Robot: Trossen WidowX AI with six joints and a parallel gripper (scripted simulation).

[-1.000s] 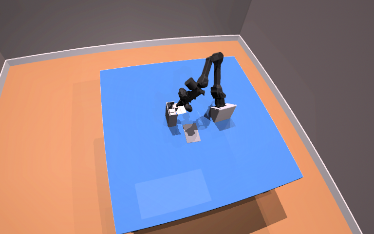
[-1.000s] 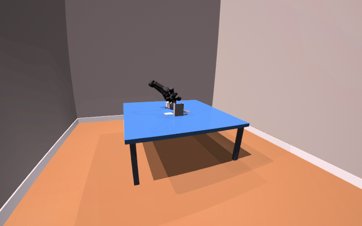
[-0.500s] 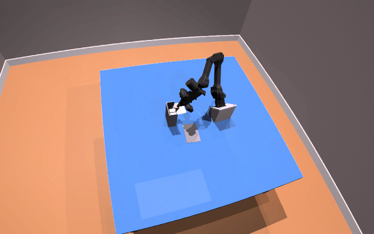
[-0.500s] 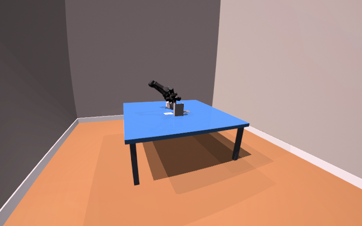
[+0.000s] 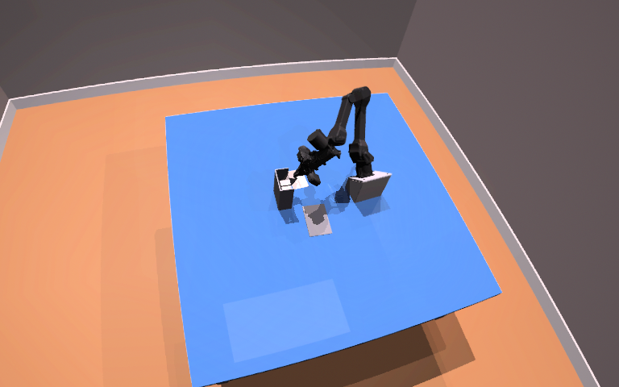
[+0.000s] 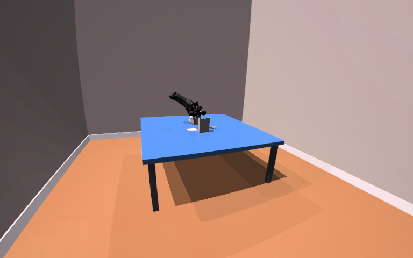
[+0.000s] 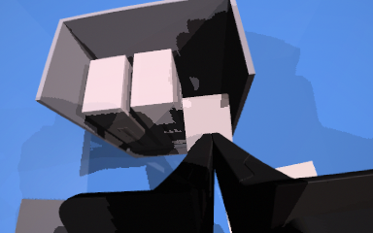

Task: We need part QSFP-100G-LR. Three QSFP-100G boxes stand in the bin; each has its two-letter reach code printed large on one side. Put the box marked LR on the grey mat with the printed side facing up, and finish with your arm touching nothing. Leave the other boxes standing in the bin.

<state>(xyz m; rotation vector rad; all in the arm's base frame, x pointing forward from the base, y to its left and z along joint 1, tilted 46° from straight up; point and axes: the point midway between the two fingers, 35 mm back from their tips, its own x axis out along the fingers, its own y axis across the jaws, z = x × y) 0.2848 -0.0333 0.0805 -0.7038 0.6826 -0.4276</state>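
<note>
Right now the white box is 3 cm ahead of my gripper tip, 1 cm to the right of it and 5 cm below it. Round my gripper tip: flat white piece: 5 cm behind, 6 cm to the right, 12 cm below; then grey mat: 5 cm behind, 17 cm to the left, 12 cm below.
</note>
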